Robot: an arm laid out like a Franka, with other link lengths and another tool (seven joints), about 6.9 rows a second.
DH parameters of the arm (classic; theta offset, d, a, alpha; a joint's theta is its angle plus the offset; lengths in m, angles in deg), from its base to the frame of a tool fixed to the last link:
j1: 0 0.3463 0 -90
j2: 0 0 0 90
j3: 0 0.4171 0.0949 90
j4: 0 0 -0.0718 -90
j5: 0 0.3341 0 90
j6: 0 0 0.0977 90
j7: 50 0.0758 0.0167 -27.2
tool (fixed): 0 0.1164 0 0
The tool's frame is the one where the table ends.
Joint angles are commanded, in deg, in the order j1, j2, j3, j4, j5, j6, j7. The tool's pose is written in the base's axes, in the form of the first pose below.
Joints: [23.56, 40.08, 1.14, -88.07, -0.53, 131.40, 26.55]
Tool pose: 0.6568, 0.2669, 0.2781, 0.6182, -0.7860, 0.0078, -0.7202, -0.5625, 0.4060
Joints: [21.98, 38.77, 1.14, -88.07, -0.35, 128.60, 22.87]
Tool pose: 0.6600, 0.2441, 0.2914, 0.6455, -0.7638, 0.0019, -0.6906, -0.5825, 0.4287
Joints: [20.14, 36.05, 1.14, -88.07, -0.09, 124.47, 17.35]
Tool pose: 0.6616, 0.2164, 0.3204, 0.6917, -0.7222, -0.0072, -0.6433, -0.6206, 0.4484
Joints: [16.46, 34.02, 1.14, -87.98, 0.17, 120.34, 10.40]
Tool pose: 0.6684, 0.1672, 0.3413, 0.7301, -0.6829, -0.0261, -0.5927, -0.6518, 0.4732
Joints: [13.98, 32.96, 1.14, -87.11, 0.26, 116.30, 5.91]
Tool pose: 0.6707, 0.1343, 0.3557, 0.7522, -0.6571, -0.0490, -0.5523, -0.6693, 0.4971
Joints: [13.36, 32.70, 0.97, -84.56, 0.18, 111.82, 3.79]
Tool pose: 0.6725, 0.1238, 0.3717, 0.7667, -0.6387, -0.0656, -0.5214, -0.6790, 0.5167
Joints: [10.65, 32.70, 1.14, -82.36, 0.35, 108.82, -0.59]
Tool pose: 0.6818, 0.0923, 0.3832, 0.7845, -0.6145, -0.0830, -0.4927, -0.6990, 0.5183
